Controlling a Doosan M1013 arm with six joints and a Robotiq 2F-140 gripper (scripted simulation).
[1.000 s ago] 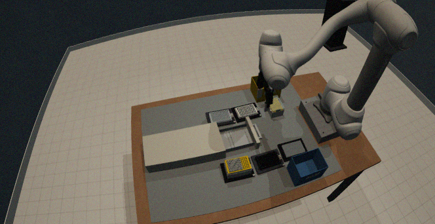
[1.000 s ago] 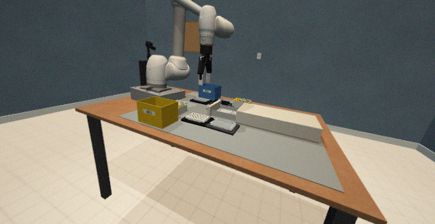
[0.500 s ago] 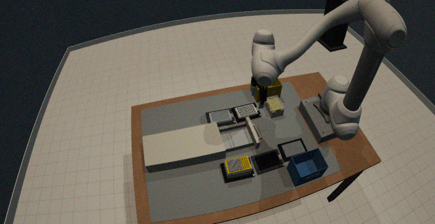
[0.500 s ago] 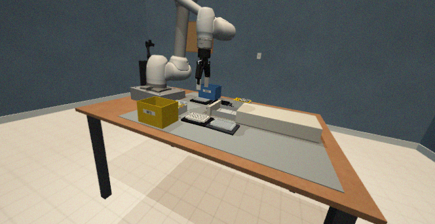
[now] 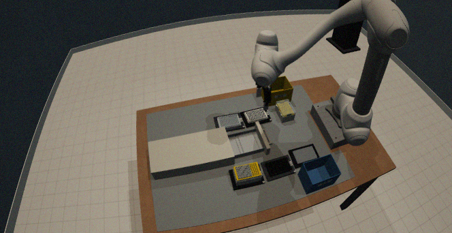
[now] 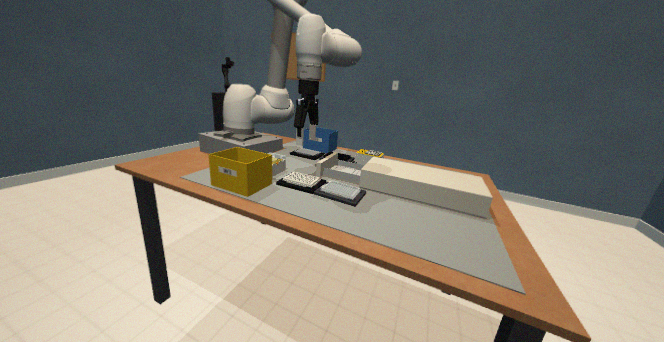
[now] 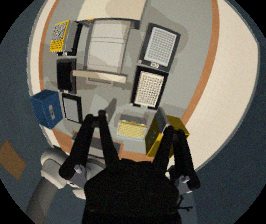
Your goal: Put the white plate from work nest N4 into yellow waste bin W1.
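The white plate is 17 cm below my hand, 4 cm to the right of it and 1 cm ahead of it. Also, from my hand: yellow bin 19 cm behind, 15 cm to the right, 15 cm below; pale grey plate 17 cm below, 17 cm ahead, 6 cm to the right; black nest 18 cm below, 4 cm to the right, 1 cm ahead.
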